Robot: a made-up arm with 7 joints. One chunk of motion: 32 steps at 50 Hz.
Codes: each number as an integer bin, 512 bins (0 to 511) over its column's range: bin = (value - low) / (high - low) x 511, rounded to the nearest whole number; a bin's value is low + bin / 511 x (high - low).
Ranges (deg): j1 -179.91..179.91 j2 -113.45..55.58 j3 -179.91..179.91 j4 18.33..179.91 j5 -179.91..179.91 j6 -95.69..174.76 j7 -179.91..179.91
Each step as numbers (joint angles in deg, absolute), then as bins.
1 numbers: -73.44 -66.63 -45.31 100.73 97.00 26.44 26.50
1 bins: 151 142 191 261 393 231 293
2 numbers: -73.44 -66.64 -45.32 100.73 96.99 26.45 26.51
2 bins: 151 142 191 261 393 231 293
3 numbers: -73.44 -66.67 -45.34 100.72 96.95 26.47 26.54
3 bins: 151 141 191 261 393 231 293
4 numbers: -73.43 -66.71 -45.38 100.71 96.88 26.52 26.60
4 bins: 151 141 191 261 393 231 293
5 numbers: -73.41 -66.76 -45.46 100.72 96.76 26.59 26.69
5 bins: 151 141 191 261 393 231 293
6 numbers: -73.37 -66.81 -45.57 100.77 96.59 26.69 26.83
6 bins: 151 141 191 261 393 231 294
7 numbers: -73.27 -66.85 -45.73 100.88 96.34 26.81 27.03
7 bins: 151 141 191 261 392 231 294
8 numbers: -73.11 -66.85 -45.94 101.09 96.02 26.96 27.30
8 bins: 152 141 190 262 392 232 294
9 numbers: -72.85 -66.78 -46.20 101.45 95.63 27.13 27.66
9 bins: 152 141 190 263 391 232 295
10 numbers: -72.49 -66.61 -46.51 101.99 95.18 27.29 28.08
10 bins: 153 142 189 265 391 232 295
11 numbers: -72.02 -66.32 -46.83 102.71 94.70 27.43 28.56
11 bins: 153 142 189 267 390 233 296
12 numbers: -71.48 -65.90 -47.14 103.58 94.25 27.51 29.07
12 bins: 154 144 189 270 389 233 297
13 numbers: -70.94 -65.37 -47.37 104.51 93.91 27.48 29.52
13 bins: 155 145 188 273 389 233 297
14 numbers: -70.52 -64.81 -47.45 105.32 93.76 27.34 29.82
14 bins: 155 147 188 275 389 232 298
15 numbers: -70.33 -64.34 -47.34 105.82 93.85 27.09 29.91
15 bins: 156 148 188 277 389 232 298
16 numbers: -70.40 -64.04 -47.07 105.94 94.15 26.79 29.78
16 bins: 156 149 189 277 389 231 298
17 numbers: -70.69 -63.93 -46.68 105.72 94.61 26.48 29.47
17 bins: 155 150 189 276 390 231 297
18 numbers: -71.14 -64.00 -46.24 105.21 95.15 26.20 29.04
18 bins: 154 149 190 275 391 230 297
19 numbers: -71.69 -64.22 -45.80 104.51 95.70 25.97 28.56
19 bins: 154 149 190 273 391 230 296
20 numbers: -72.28 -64.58 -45.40 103.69 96.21 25.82 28.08
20 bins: 153 148 191 270 392 230 295
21 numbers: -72.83 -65.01 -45.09 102.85 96.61 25.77 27.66
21 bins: 152 146 191 267 393 229 295
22 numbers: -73.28 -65.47 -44.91 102.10 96.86 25.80 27.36
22 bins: 151 145 192 265 393 230 294
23 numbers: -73.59 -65.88 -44.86 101.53 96.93 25.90 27.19
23 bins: 151 144 192 263 393 230 294
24 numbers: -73.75 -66.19 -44.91 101.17 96.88 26.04 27.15
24 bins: 151 143 192 262 393 230 294
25 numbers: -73.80 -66.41 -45.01 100.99 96.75 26.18 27.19
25 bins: 151 142 192 261 393 230 294
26 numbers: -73.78 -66.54 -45.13 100.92 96.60 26.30 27.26
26 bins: 151 142 191 261 393 230 294
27 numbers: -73.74 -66.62 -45.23 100.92 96.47 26.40 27.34
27 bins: 151 142 191 261 393 231 294
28 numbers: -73.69 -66.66 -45.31 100.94 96.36 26.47 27.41
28 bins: 151 141 191 261 392 231 294
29 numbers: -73.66 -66.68 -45.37 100.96 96.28 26.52 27.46
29 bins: 151 141 191 261 392 231 294
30 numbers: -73.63 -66.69 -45.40 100.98 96.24 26.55 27.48
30 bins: 151 141 191 261 392 231 295
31 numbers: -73.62 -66.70 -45.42 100.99 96.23 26.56 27.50
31 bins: 151 141 191 261 392 231 295
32 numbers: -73.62 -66.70 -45.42 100.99 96.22 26.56 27.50
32 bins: 151 141 191 261 392 231 295
